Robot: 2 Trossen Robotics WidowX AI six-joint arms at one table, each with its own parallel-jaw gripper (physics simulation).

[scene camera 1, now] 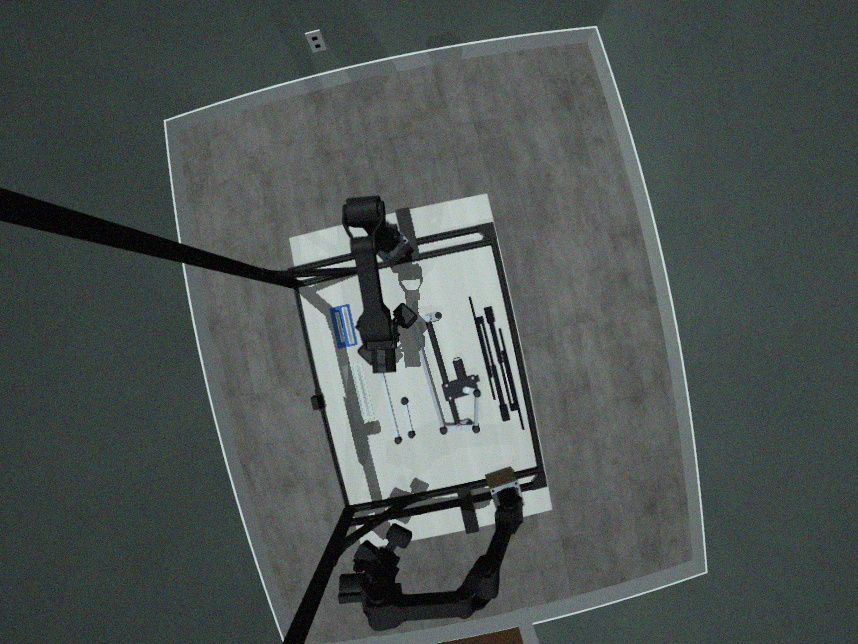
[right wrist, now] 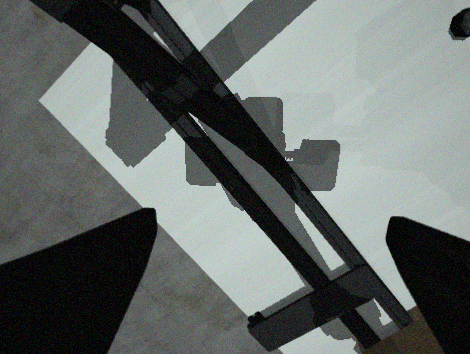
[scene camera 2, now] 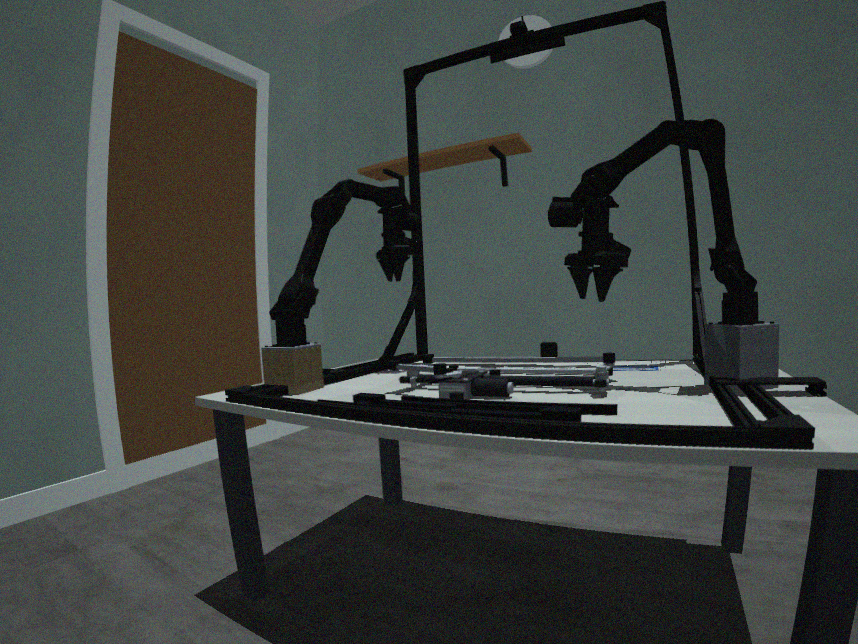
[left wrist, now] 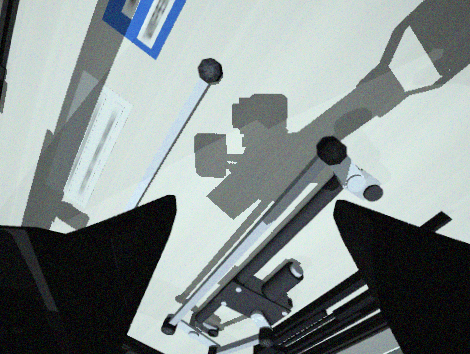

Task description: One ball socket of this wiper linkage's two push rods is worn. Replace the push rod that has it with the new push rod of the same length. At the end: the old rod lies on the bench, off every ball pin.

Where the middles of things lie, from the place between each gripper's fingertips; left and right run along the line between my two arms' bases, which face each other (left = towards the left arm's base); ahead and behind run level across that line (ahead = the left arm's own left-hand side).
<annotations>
Now: right hand 370 mm short of the wiper linkage (scene camera 2: 463, 384), 340 mm to the right of it and 220 mm above it.
The wiper linkage lies 110 mm ahead of my left hand, 200 mm to the right of it and 140 mm below it.
</annotations>
